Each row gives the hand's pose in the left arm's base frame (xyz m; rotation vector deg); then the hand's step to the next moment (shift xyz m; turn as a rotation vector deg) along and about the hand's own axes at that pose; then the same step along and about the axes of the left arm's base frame.
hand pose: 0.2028 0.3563 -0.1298 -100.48 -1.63 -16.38
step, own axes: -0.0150 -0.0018 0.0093 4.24 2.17 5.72
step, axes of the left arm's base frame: -0.0132 0.0115 -0.0030 5.49 4.51 -2.21
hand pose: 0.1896 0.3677 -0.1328 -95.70 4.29 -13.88
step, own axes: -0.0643 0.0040 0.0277 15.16 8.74 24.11
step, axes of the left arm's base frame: -0.0567 0.0388 -0.0140 20.48 19.58 -9.20
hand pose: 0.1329 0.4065 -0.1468 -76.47 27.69 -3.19
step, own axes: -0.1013 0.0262 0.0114 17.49 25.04 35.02
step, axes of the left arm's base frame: -0.0931 0.0484 0.0080 22.79 32.92 -23.59
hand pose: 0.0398 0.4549 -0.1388 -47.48 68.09 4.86
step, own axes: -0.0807 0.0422 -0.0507 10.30 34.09 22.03
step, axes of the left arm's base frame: -0.0924 0.0276 0.0396 5.43 33.97 -23.87
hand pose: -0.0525 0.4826 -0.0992 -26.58 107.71 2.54
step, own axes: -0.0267 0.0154 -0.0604 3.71 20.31 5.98
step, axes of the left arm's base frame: -0.0520 0.0067 0.0430 -2.51 19.14 -9.46
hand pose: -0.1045 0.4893 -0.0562 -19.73 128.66 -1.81
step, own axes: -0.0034 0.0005 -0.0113 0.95 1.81 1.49
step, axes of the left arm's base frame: -0.0066 0.0003 0.0098 0.13 1.64 -1.93
